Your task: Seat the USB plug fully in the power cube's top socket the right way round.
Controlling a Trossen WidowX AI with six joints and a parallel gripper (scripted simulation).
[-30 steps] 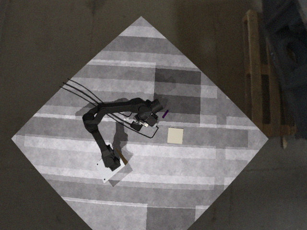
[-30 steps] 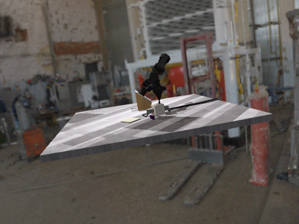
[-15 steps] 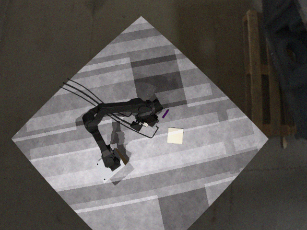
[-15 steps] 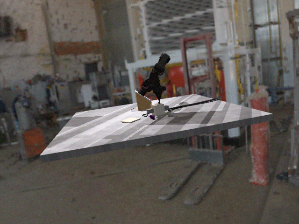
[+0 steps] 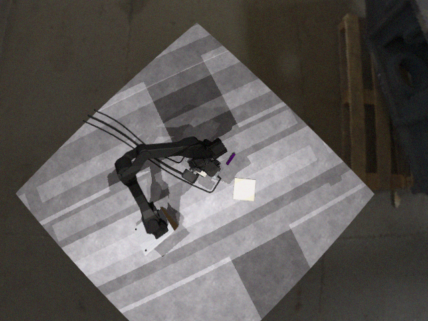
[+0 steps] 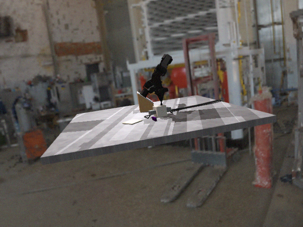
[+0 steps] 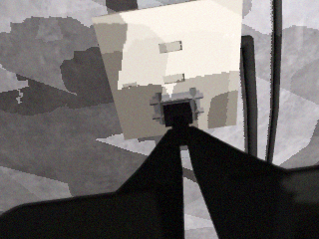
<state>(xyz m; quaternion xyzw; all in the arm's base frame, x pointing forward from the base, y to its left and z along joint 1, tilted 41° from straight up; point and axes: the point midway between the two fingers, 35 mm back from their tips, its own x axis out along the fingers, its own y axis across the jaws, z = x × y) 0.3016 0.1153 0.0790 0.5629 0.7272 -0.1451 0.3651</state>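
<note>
Right now my gripper tip is 2 cm above the dark USB plug. The rest, counted from my gripper tip: small purple block 14 cm ahead, 7 cm to the right, 9 cm below; then cream flat pad 11 cm ahead, 22 cm to the right, 10 cm below.
</note>
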